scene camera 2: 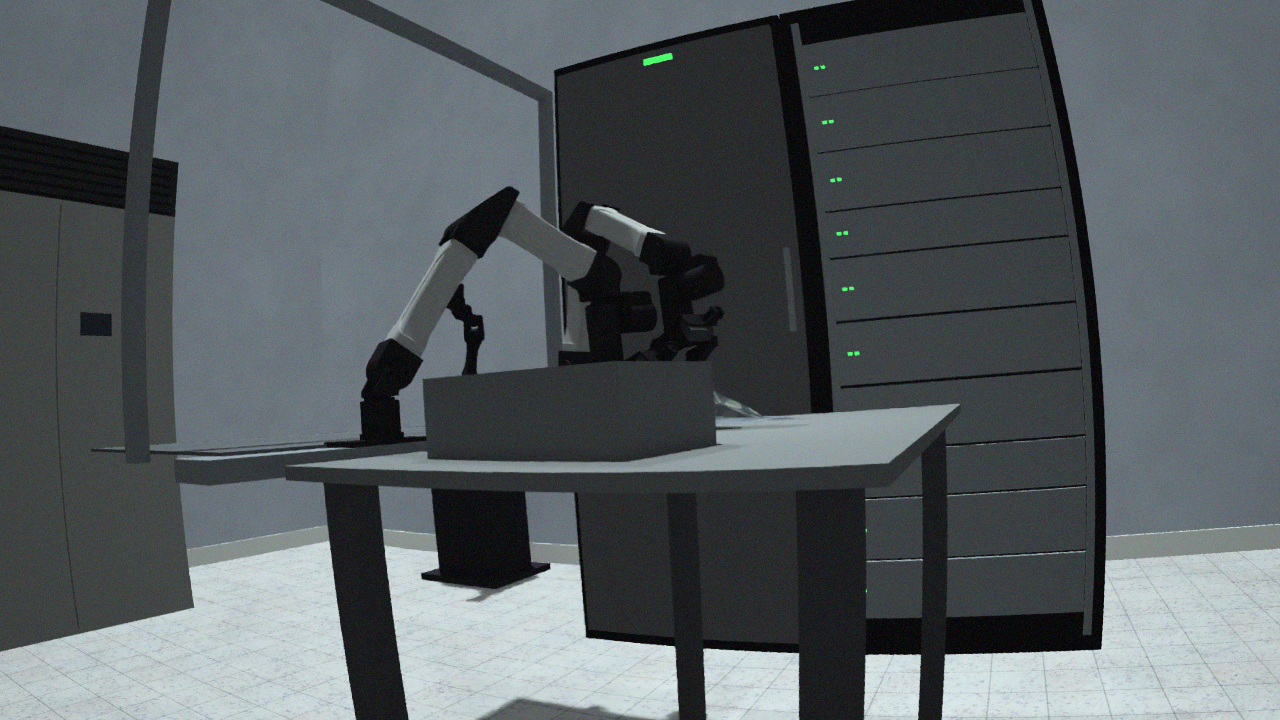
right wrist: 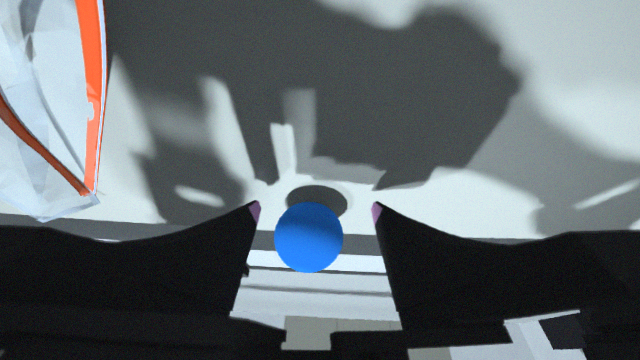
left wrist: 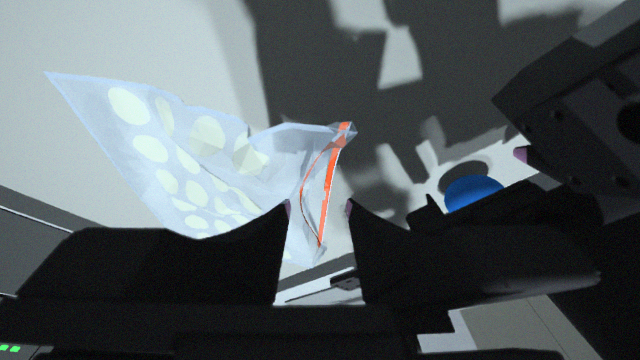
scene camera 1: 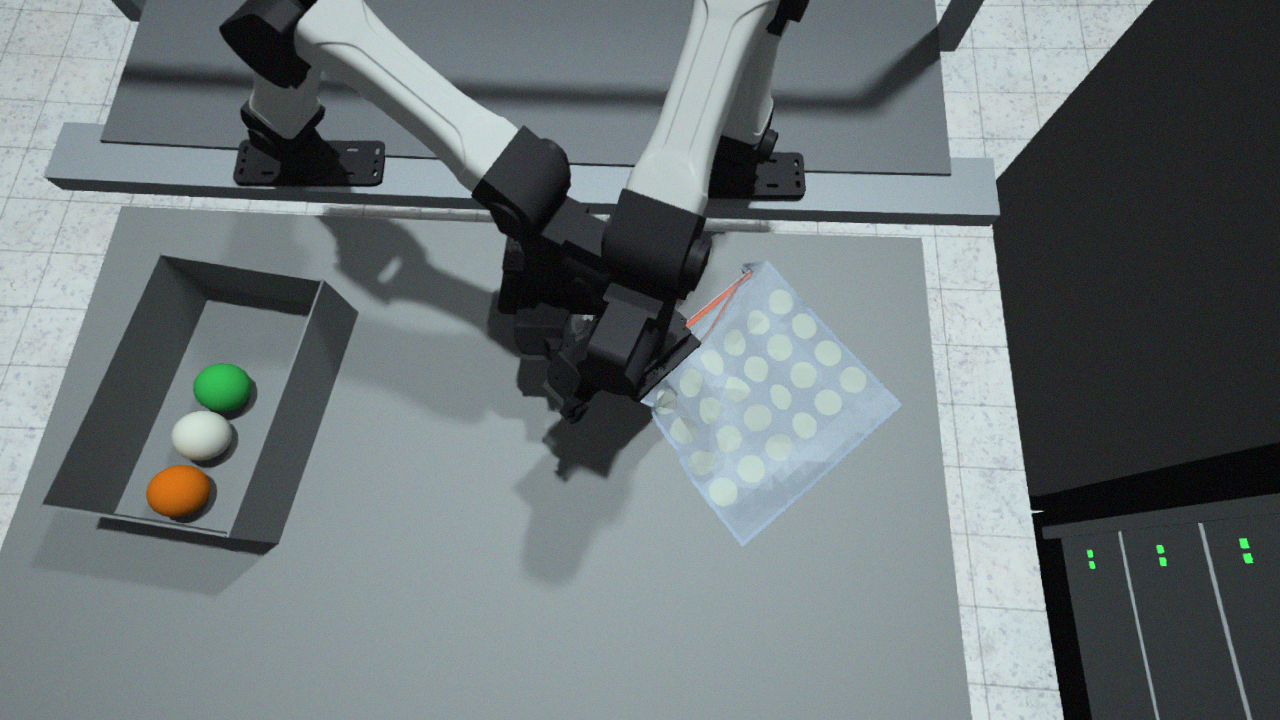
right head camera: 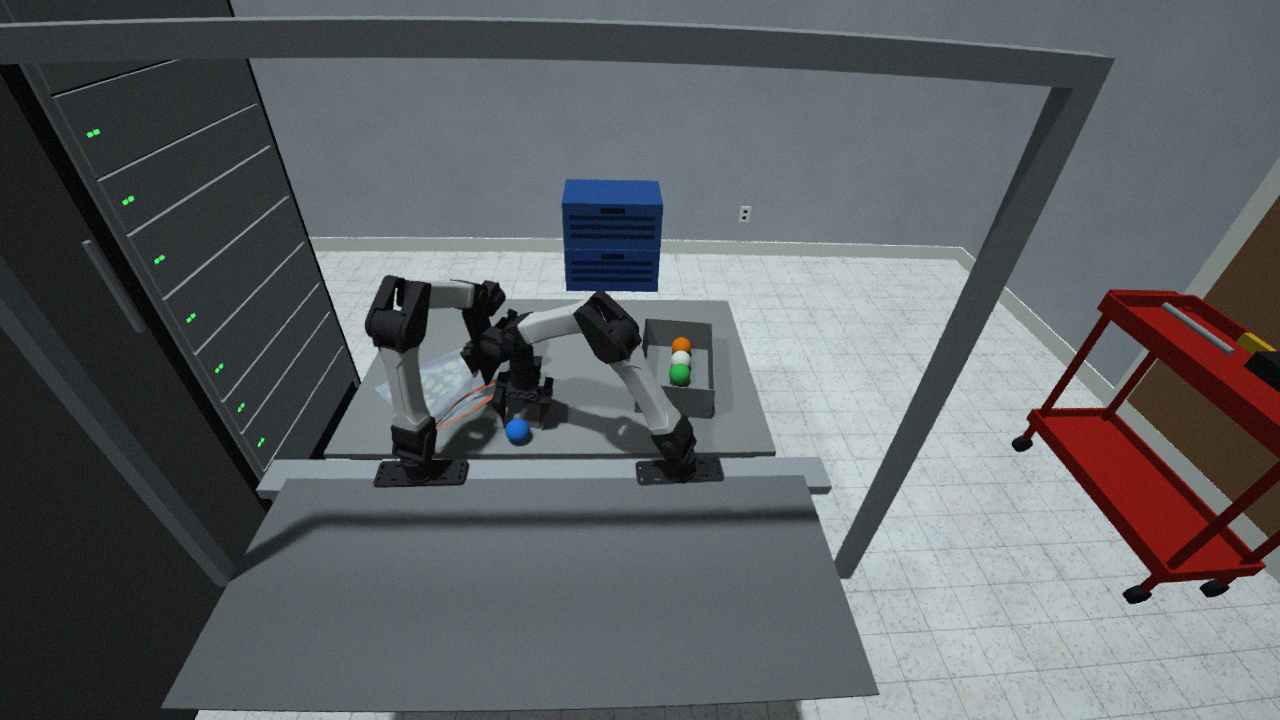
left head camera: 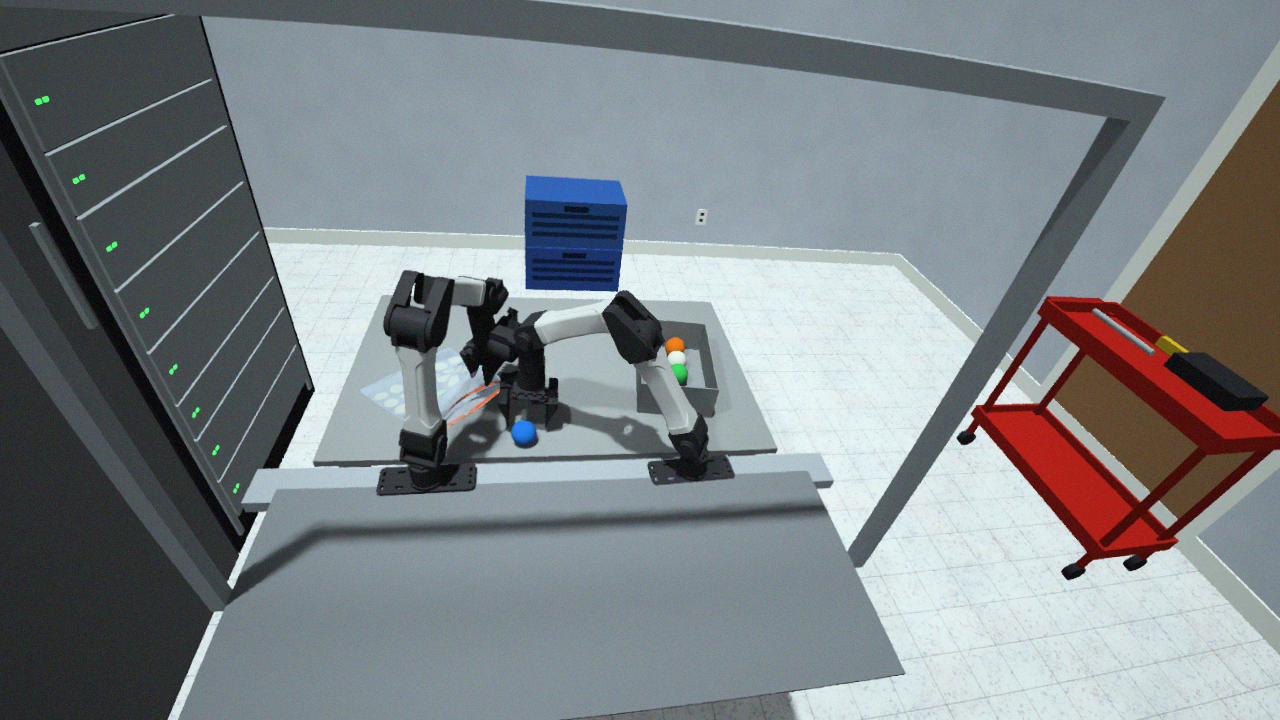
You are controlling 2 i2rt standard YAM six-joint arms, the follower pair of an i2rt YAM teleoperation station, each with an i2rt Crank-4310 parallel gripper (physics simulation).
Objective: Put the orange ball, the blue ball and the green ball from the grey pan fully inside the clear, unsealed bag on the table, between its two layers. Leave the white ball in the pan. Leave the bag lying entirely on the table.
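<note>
The blue ball [left head camera: 523,433] [right head camera: 518,431] [left wrist: 472,193] [right wrist: 308,237] rests on the table near the robot's side. My right gripper [right wrist: 316,204] is open and empty; in the right wrist view the ball shows between its parted fingertips. The clear bag [left head camera: 384,389] [scene camera 1: 778,416] [left wrist: 150,145] lies on the table, its orange-edged mouth parted and raised. My left gripper [left wrist: 318,201] is open beside that mouth. The grey pan [left head camera: 689,400] [right head camera: 684,400] [scene camera 1: 295,429] holds the orange ball [left head camera: 674,344] [scene camera 1: 179,490], white ball [left head camera: 677,359] [scene camera 1: 201,436] and green ball [left head camera: 679,373] [scene camera 1: 221,387] in a row.
Both arms are close together over the middle of the table [scene camera 1: 402,626], the left wrist beside the right gripper. The mounting rail [scene camera 1: 429,186] runs along the table's robot side. A red cart [left head camera: 1029,447] stands on the floor at the right of the left head camera view.
</note>
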